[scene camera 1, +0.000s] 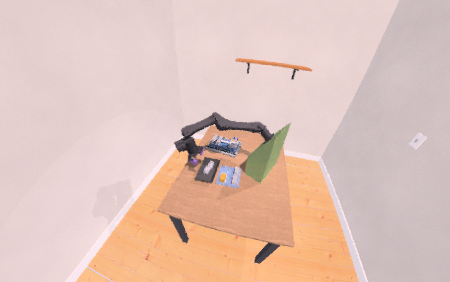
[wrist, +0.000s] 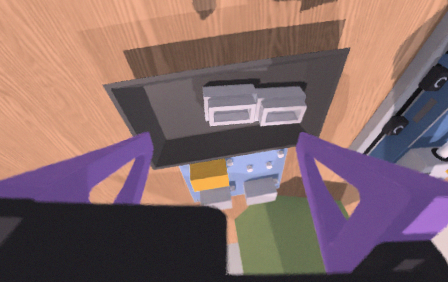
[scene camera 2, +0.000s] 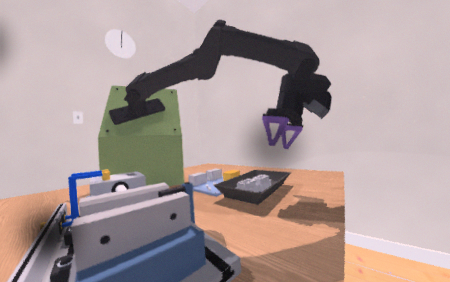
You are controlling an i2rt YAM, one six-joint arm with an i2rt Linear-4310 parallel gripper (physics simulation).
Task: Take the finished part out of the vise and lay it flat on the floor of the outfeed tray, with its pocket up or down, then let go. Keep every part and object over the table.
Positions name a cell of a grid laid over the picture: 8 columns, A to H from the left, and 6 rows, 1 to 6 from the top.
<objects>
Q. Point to a blue plate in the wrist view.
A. At E4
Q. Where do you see a yellow block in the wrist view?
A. At D4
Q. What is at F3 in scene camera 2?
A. My gripper.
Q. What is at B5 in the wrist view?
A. My gripper.
</objects>
